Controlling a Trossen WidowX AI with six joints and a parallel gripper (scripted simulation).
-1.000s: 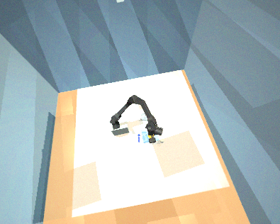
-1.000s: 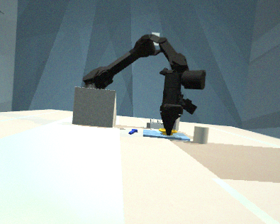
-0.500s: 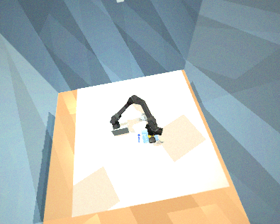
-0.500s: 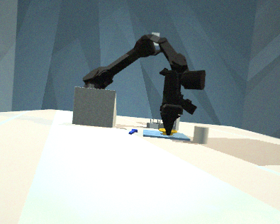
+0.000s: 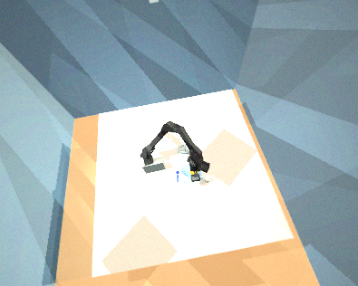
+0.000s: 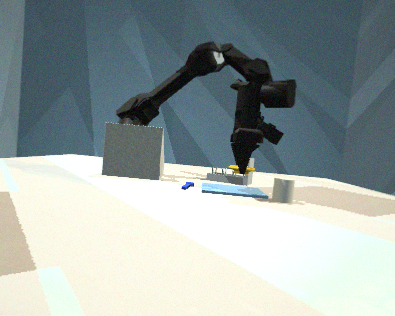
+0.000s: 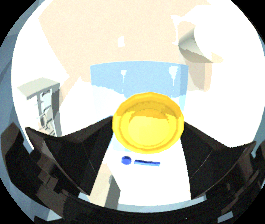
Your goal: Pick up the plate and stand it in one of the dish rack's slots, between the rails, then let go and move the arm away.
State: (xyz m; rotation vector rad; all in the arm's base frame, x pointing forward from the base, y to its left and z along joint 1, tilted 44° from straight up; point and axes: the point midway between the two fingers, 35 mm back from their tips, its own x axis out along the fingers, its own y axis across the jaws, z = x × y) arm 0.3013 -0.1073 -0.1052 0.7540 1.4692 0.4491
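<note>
My gripper tip is now 50 mm above the light blue mat, 10 mm to the right of it and 10 mm past it. Round my gripper tip: blue spoon 120 mm behind, 40 mm below, 30 mm to the left; dish rack 210 mm to the left, 20 mm below, 20 mm ahead; yellow plate 10 mm above.
</note>
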